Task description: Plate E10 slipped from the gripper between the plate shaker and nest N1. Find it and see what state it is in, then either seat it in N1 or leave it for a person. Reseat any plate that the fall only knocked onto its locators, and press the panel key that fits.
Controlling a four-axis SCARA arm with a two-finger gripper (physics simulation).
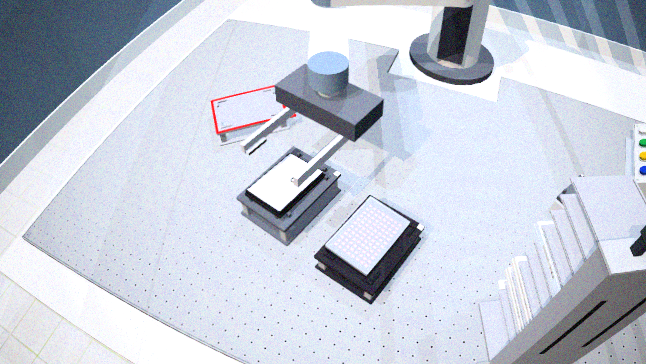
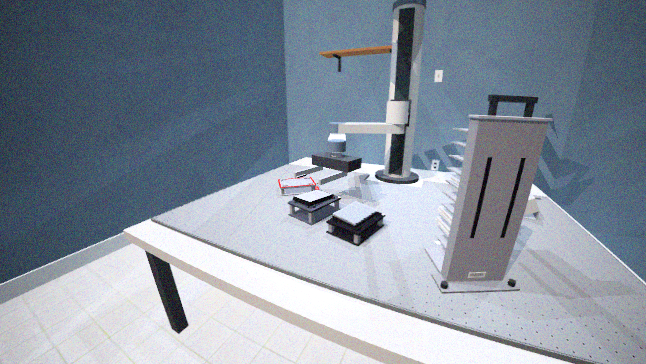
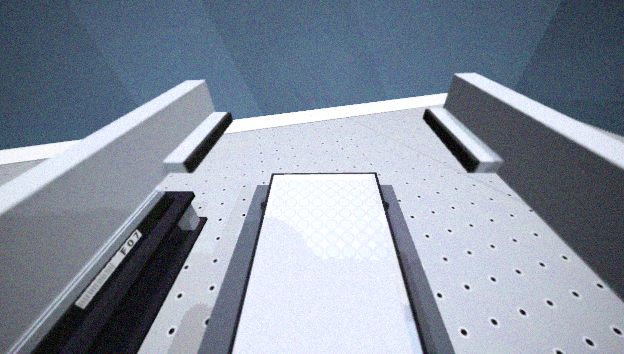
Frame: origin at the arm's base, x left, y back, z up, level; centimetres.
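Seen in the pictures: gripper, fingertip midpoint: [image 1: 267,164] [image 2: 306,178] [image 3: 325,98]; arm's base, origin of the base link: [image 1: 451,59] [image 2: 396,177].
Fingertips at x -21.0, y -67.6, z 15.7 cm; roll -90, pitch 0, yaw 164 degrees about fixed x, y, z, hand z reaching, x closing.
Observation:
Offsets run from my fingertips to a thing's top centre. "spot": to the spot under its first point.
A white-topped plate with a black skirt {dx +0.9, dy +3.1, dz -6.8 cm} [image 1: 275,187] [image 2: 315,196] [image 3: 320,300] lies on the grey stand [image 1: 315,215] [image 3: 234,280]. Its label does not show, and I cannot tell whether it sits fully down. My gripper [image 1: 270,164] [image 2: 309,178] [image 3: 325,98] is open and empty, above the back part of this plate, its fingers wider apart than the plate. A plate labelled F07 {dx +18.5, dy -1.3, dz -7.9 cm} [image 1: 369,235] [image 2: 356,213] [image 3: 131,242] lies on the black stand [image 3: 150,280]. The key panel {spot: dx +73.6, dy +48.4, dz -8.7 cm} [image 1: 639,136] shows partly at the right edge, with green, yellow and blue keys.
A low platform with a red border {dx -18.1, dy +21.7, dz -9.8 cm} [image 1: 245,107] [image 2: 296,183] stands behind and left of the grey stand, partly hidden by the gripper. A tall rack [image 1: 562,300] [image 2: 497,200] with many plates stands at the right. The arm's column [image 2: 416,60] rises at the back.

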